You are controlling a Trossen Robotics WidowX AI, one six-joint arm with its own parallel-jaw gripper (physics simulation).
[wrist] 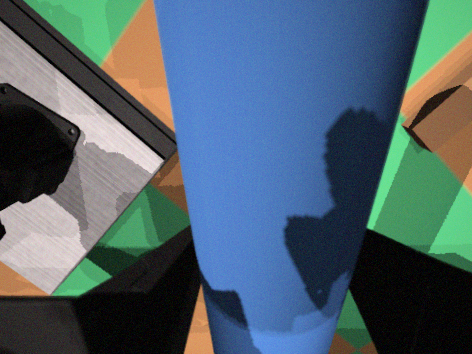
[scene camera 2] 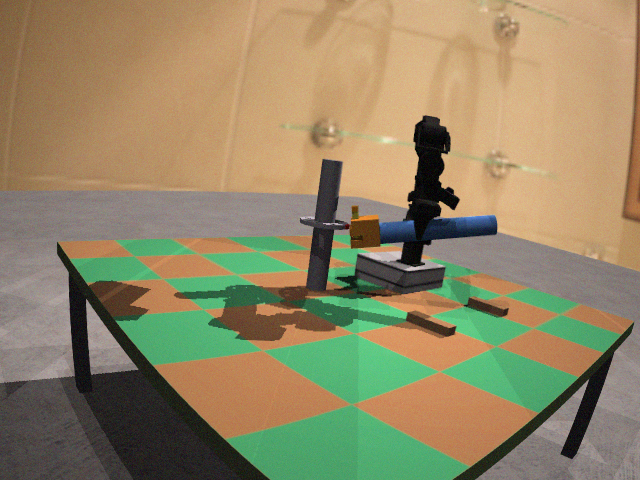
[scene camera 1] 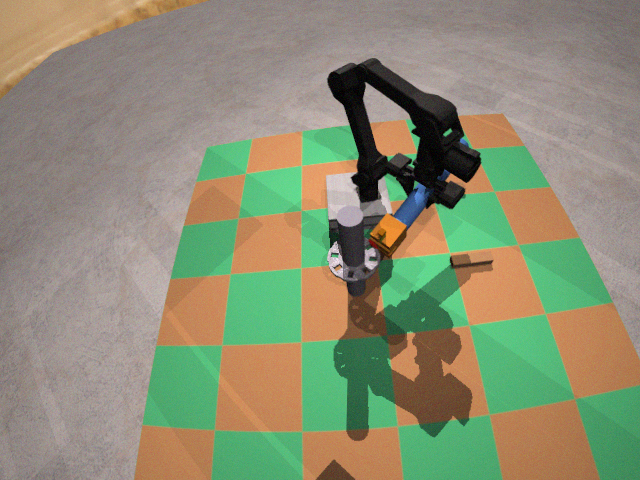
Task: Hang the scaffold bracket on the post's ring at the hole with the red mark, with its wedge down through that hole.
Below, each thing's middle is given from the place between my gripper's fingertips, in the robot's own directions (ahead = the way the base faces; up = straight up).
Now: hand 1 cm past the scaffold bracket (scene camera 2: 371,233), 2 cm to the right of it and 2 cm below it. Round my hand: grey post (scene camera 2: 330,178) 11 cm ahead, 20 cm to the right, 1 cm below.
